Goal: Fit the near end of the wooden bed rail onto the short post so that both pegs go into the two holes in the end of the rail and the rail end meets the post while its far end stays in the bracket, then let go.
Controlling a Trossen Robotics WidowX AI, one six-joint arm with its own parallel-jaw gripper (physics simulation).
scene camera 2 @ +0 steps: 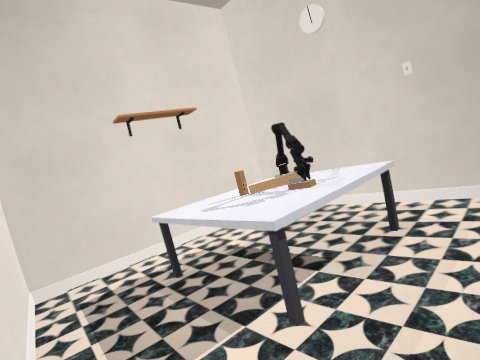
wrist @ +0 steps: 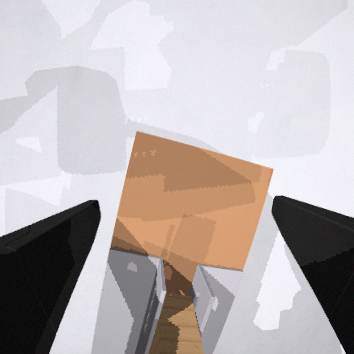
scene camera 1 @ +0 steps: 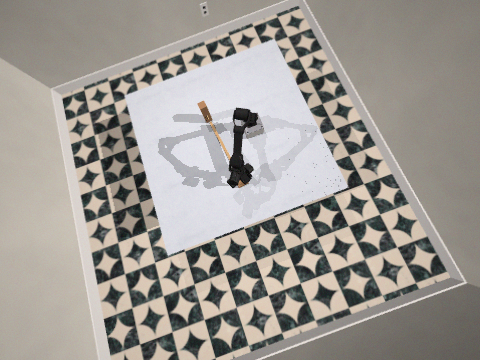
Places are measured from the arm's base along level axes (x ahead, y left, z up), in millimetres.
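Pixels of known places: gripper, fingertip midpoint: (scene camera 2: 308,180) (wrist: 187,206); arm's base at its link origin: (scene camera 2: 284,173) (scene camera 1: 251,122).
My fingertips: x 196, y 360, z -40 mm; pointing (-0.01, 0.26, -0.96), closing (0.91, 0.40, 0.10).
For each thing: its top centre in the pictures, then the offset to it from my fingertips. "pt": a spot on its surface instead.
- short upright post at a spot on its surface: (scene camera 1: 202,106) pt dy -536, dx +82, dz +140 mm
- brown wooden block at its top centre: (wrist: 171,288) (scene camera 2: 301,181) dy -48, dx +12, dz -4 mm
- bracket at a spot on its surface: (wrist: 220,287) pt dy -38, dx +38, dz -2 mm
The light wooden rail (scene camera 1: 220,141) (scene camera 2: 272,183) (wrist: 176,332) runs from beside the short upright post (scene camera 1: 202,106) (scene camera 2: 240,182) to the brown wooden block (scene camera 2: 302,185) (wrist: 192,200). Its far end lies between the two grey plates of the bracket (wrist: 220,287) on that block. Its near end is very close to the post's foot; dark marks show low on the post, but whether the pegs are in the holes is too small to tell. My gripper (scene camera 1: 240,179) (scene camera 2: 306,178) (wrist: 187,206) is open and empty above the block, one finger on each side of it in the wrist view.
The white table (scene camera 1: 280,200) (scene camera 2: 220,222) bears the parts and the arm's base. Shadows of the arm fall across it. A wall shelf (scene camera 2: 155,115) and a round clock (scene camera 2: 311,19) are on the walls, away from the arm.
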